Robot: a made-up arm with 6 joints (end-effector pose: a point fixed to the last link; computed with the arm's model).
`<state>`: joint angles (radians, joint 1 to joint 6).
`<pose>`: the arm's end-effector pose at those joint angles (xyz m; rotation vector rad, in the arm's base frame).
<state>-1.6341 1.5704 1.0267 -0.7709 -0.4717 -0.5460</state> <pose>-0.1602 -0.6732 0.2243 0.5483 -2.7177 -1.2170</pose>
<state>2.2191 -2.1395 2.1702 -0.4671 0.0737 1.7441</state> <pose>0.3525 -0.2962 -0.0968 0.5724 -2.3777 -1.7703</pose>
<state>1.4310 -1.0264 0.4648 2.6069 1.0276 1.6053</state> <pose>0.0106 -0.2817 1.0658 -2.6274 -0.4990 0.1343</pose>
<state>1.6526 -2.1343 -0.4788 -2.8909 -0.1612 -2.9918</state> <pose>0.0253 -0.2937 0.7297 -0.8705 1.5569 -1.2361</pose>
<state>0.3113 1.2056 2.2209 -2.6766 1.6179 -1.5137</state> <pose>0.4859 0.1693 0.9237 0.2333 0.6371 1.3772</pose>
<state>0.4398 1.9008 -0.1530 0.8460 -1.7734 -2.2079</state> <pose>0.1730 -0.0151 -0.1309 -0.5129 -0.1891 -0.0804</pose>
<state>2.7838 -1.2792 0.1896 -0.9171 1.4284 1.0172</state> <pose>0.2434 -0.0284 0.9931 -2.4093 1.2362 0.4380</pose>
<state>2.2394 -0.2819 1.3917 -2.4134 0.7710 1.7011</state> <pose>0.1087 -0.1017 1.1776 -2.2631 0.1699 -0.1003</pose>
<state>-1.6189 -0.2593 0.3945 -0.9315 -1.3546 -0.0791</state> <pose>-0.1222 -0.3022 1.0402 1.1866 -2.0087 0.0569</pose>
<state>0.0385 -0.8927 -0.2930 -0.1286 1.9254 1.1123</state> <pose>0.1857 -0.0863 0.9013 -1.6961 -2.2757 0.9857</pose>
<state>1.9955 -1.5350 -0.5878 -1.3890 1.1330 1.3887</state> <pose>0.0639 -0.0069 0.8238 -2.3917 1.5316 -0.9677</pose>
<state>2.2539 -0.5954 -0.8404 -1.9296 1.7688 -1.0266</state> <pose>-0.1379 0.1936 0.5525 -2.2325 1.6713 1.0751</pose>
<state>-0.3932 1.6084 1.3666 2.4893 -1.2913 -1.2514</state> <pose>0.7285 -0.2615 0.3280 -0.6408 -0.6733 0.4703</pose>
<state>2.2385 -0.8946 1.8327 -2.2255 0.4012 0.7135</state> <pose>0.4341 -0.4651 0.8295 -0.6916 -0.1054 0.9383</pose>
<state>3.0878 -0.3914 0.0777 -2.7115 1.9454 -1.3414</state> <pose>-0.2701 -0.0163 0.9388 1.4674 -0.9667 -1.5172</pose>
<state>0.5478 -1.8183 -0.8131 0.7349 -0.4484 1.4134</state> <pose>-0.0476 -0.1217 0.7837 -0.6989 -0.3261 1.5792</pose>
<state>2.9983 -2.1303 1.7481 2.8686 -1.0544 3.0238</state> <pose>0.5972 -0.1145 0.0102 0.6696 1.8171 2.2918</pose>
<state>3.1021 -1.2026 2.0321 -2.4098 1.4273 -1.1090</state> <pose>0.7292 -0.0435 0.5411 -1.5479 1.1573 -2.1476</pose>
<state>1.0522 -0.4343 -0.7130 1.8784 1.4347 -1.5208</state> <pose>0.2194 0.2489 0.6892 -1.7427 -1.2892 -1.7145</pose>
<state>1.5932 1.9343 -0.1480 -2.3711 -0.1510 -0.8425</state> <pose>0.0625 -0.0158 -0.0117 0.8104 -1.3678 -0.9939</pose>
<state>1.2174 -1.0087 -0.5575 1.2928 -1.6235 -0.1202</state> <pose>0.0931 0.1375 0.8959 0.5898 -0.3141 1.1690</pose>
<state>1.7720 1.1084 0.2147 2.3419 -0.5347 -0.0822</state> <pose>-0.1085 0.5226 0.2265 1.3261 -0.7870 -2.7113</pose>
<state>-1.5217 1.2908 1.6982 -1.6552 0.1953 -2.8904</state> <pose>0.0044 -0.7032 0.6367 -0.3752 0.1153 -0.1753</pose>
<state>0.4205 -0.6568 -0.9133 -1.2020 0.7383 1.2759</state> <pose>0.2591 0.0377 0.5552 0.8930 -1.2286 1.1032</pose>
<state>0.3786 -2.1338 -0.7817 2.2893 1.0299 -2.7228</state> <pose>-0.2093 -0.1147 0.7607 1.7119 -0.8415 2.3843</pose>
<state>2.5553 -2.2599 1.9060 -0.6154 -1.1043 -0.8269</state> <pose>0.4842 -0.1480 -0.1533 -0.0921 0.4331 0.4367</pose>
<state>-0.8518 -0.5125 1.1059 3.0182 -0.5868 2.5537</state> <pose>-0.0885 0.1252 1.1355 0.6397 1.5541 -2.3483</pose>
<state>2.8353 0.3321 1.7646 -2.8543 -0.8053 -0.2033</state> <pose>-0.1773 0.0816 1.1737 0.2245 -1.9785 1.4447</pose>
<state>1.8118 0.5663 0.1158 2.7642 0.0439 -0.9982</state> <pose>-0.1341 0.5125 0.5049 0.3483 -0.6570 -2.7469</pose>
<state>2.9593 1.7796 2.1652 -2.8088 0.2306 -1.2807</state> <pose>-0.6539 0.1130 0.5035 0.4371 0.5733 -1.8118</pose>
